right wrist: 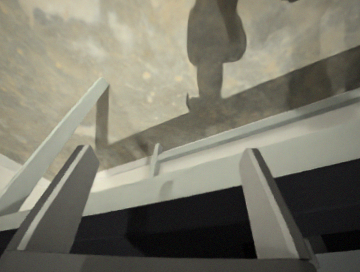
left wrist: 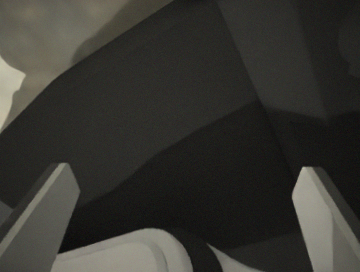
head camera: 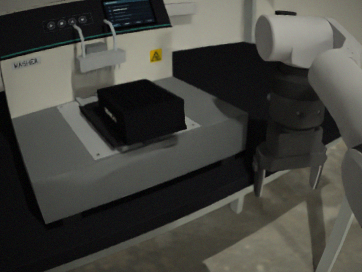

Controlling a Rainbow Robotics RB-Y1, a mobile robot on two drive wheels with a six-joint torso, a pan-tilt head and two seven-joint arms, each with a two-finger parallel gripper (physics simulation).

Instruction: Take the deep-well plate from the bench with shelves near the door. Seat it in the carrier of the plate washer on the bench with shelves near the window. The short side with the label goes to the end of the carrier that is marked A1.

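Frame: origin at the robot's base, x right, y down, z ahead, level; centimetres.
Seen in the pictures: left gripper, fingertip midpoint: [left wrist: 182, 179]; right gripper, fingertip midpoint: [right wrist: 168, 155] [head camera: 286, 190].
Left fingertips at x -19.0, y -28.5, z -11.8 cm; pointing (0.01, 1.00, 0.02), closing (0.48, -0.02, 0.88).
Observation:
A point is followed by its place in that frame.
The black deep-well plate [head camera: 142, 112] @[y -105.5, x 20.0, z 20.3 cm] sits on the dark carrier [head camera: 96, 118] @[y -101.0, x 17.2, z 31.7 cm] of the plate washer [head camera: 195, 110] @[y -99.6, x 33.1, z 28.1 cm] in the head view. Strips of the carrier show along the plate's left side and behind it. A small pale mark is on the plate's left-facing side. The A1 marking is not readable, and I cannot tell whether the plate sits fully down. My right gripper [head camera: 287, 191] @[y -88.1, x 42.4, z 13.5 cm] [right wrist: 168, 155] @[y -88.1, x 42.4, z 13.5 cm] is open and empty, apart from the plate, to the right of the washer by the bench's front edge. My left gripper [left wrist: 182, 179] @[y -28.5, x -19.0, z -11.8 cm] is open and empty, over dark and white robot parts.
The washer's upper housing [head camera: 45, 87] @[y -103.7, x 11.6, z 45.2 cm] with its screen [head camera: 130, 12] @[y -114.8, x 31.0, z 47.8 cm] and a grey head block [head camera: 101, 60] @[y -108.0, x 21.4, z 39.2 cm] with two tubes rises behind the carrier. The washer stands on the black bench [head camera: 210, 57] @[y -91.5, x 74.4, z 79.1 cm]. Pale bench legs and frame [right wrist: 55, 142] @[y -53.5, x 102.5, z 24.7 cm] are near the right gripper.

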